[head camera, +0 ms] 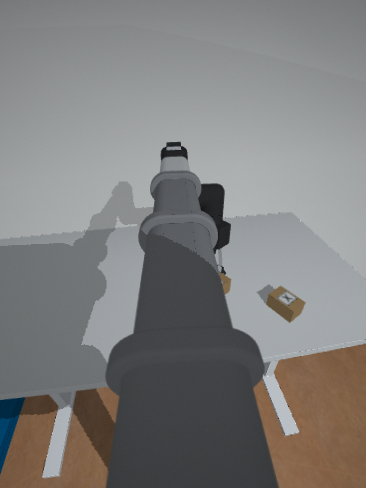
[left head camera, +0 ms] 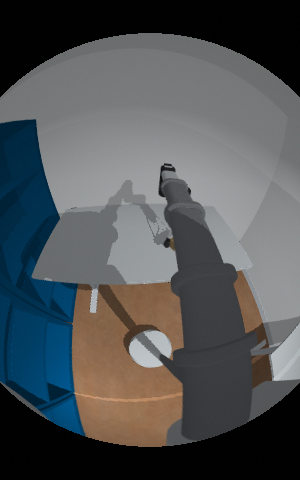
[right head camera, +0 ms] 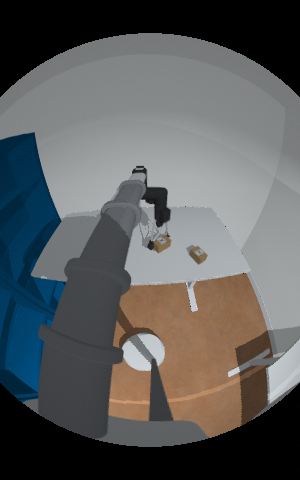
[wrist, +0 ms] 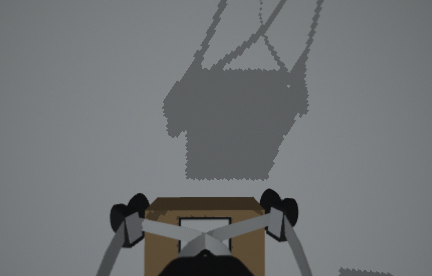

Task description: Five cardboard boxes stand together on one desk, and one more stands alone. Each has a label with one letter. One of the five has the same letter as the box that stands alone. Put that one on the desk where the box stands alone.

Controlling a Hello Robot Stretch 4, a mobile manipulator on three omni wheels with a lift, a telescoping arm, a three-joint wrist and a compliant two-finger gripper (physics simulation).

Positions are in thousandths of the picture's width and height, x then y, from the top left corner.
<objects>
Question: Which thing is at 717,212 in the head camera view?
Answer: A grey wall.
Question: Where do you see a brown cardboard box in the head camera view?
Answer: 786,626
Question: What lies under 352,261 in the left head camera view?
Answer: A grey wall.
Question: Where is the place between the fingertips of my gripper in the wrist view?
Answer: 476,752
</objects>
